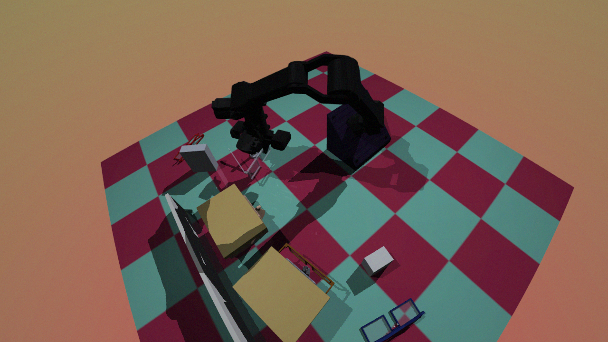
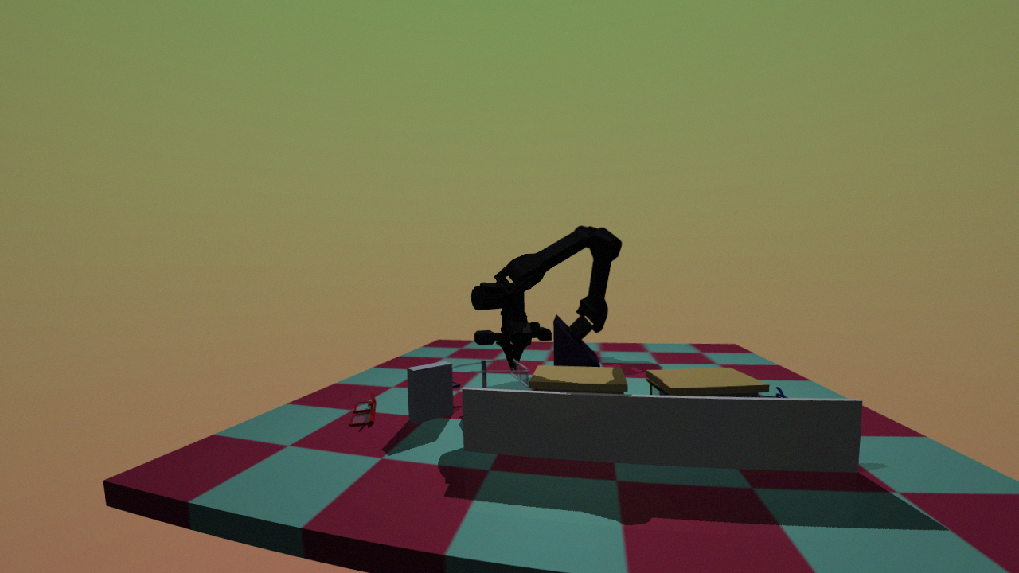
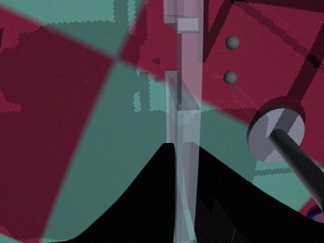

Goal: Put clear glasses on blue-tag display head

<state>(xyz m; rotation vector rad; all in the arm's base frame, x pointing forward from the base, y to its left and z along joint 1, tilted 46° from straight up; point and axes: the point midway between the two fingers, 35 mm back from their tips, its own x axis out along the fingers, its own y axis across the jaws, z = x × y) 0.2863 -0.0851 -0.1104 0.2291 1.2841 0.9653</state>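
Right now my gripper tip is 10 mm short of the stand, 70 mm to the left of it and 40 mm above it. Also, from my gripper tip: long grey wall: 320 mm ahead, 270 mm to the left, 10 mm below; grey block: 190 mm ahead, 140 mm to the right; skin-coloured display head: 180 mm ahead, 160 mm to the left.
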